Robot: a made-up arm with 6 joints.
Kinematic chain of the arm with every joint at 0, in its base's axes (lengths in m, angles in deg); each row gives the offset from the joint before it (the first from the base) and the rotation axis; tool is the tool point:
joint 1: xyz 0 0 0.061 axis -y
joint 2: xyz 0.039 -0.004 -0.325 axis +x
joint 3: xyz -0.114 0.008 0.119 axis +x
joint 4: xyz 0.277 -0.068 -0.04 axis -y
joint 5: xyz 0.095 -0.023 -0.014 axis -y
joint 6: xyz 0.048 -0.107 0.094 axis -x
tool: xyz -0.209 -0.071 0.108
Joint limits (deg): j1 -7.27..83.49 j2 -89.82..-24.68 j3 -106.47..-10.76 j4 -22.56..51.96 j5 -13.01..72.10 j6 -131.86..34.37
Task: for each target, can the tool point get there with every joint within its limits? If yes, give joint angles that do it. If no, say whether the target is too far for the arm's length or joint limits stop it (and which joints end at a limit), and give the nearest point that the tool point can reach.
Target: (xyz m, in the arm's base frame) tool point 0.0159 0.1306 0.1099
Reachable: yes | joints 65.19 -70.75 -23.06 35.30 12.74 -18.79
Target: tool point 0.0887 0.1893 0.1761
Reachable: yes | joints 21.65 -34.68 -71.05 -0.37 6.96 -51.60
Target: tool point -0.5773 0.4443 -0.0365
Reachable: no: joint limits stop it (at a limit: joint 1, joint 4) | nearest point -0.0265 0.3296 -0.1468 | short by 0.573 m
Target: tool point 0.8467 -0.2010 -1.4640
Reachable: no: too far | nearest point 0.3072 0.2507 -0.4923 | short by 1.200 m
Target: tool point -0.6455 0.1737 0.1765
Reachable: no: joint limits stop it (at a limit: joint 1, joint 2, joint 5) | nearest point -0.1293 0.1036 0.2214 | short by 0.523 m
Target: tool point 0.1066 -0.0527 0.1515
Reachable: yes | joints 40.29 -49.76 -23.05 13.90 -2.63 -103.93
